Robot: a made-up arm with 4 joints. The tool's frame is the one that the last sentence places.
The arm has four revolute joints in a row. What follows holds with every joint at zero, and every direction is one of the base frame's.
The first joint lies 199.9 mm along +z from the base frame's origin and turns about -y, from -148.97 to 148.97 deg.
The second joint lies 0.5 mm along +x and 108 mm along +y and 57.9 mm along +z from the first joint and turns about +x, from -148.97 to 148.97 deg.
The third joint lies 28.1 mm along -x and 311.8 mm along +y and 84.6 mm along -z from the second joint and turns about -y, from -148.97 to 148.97 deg.
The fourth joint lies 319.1 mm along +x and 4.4 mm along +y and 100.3 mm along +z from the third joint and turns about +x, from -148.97 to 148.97 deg.
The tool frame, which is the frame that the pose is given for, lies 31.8 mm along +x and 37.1 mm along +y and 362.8 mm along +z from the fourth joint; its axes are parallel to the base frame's.
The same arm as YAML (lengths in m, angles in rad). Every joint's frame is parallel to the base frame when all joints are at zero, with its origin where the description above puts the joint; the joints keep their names.
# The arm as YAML. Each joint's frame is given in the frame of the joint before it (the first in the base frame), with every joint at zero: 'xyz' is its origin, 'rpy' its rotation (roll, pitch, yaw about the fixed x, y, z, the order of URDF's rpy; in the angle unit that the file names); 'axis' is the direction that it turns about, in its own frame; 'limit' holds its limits. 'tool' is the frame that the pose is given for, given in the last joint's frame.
units:
  length: m
  angle: rad
joints:
  - name: joint 1
    type: revolute
    origin:
      xyz: [0.0, 0.0, 0.1999]
      rpy: [0.0, 0.0, 0.0]
    axis: "-y"
    limit:
      lower: -2.6
      upper: 2.6
  - name: joint 2
    type: revolute
    origin:
      xyz: [0.0005, 0.108, 0.0579]
      rpy: [0.0, 0.0, 0.0]
    axis: "+x"
    limit:
      lower: -2.6
      upper: 2.6
  - name: joint 3
    type: revolute
    origin:
      xyz: [-0.0281, 0.3118, -0.0846]
      rpy: [0.0, 0.0, 0.0]
    axis: "-y"
    limit:
      lower: -2.6
      upper: 2.6
  - name: joint 4
    type: revolute
    origin:
      xyz: [0.3191, 0.0044, 0.1003]
      rpy: [0.0, 0.0, 0.0]
    axis: "+x"
    limit:
      lower: -2.6
      upper: 2.6
tool:
  origin:
    xyz: [0.0318, 0.0371, 0.3628]
    rpy: [0.0, 0.0, 0.0]

